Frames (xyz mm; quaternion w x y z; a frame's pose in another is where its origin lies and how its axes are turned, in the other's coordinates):
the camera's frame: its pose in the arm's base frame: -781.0 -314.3 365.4 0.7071 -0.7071 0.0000 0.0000
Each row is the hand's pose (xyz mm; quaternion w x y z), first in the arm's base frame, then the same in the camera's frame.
Working: the arm's base frame: its pose in the camera's frame: 781.0 365.4 314.3 0.7071 0.7071 0.0000 0.0000

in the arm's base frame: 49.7 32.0 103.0 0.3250 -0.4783 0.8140 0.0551
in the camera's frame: 830.7 262.4 346.3 0.5680 -0.1084 0.5366 0.6145
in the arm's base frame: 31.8 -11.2 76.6 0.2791 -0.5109 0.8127 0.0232
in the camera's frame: 812.8 288.8 303.1 0.5586 -0.1639 0.5583 0.5911
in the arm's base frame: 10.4 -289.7 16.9 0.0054 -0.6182 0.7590 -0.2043
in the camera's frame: 791.4 348.5 24.6 0.4409 -0.4333 0.6811 0.3922
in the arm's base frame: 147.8 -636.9 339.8 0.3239 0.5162 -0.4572 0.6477
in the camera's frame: 928.8 25.6 -322.6 0.1360 -0.5941 0.7813 -0.1347
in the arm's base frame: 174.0 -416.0 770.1 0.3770 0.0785 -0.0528 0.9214
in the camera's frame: 955.0 -404.7 -101.7 0.2111 0.3221 -0.6888 0.6142
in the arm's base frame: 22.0 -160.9 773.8 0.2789 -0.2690 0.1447 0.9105
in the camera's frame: 803.0 -408.4 153.4 0.3874 0.0070 -0.5415 0.7461
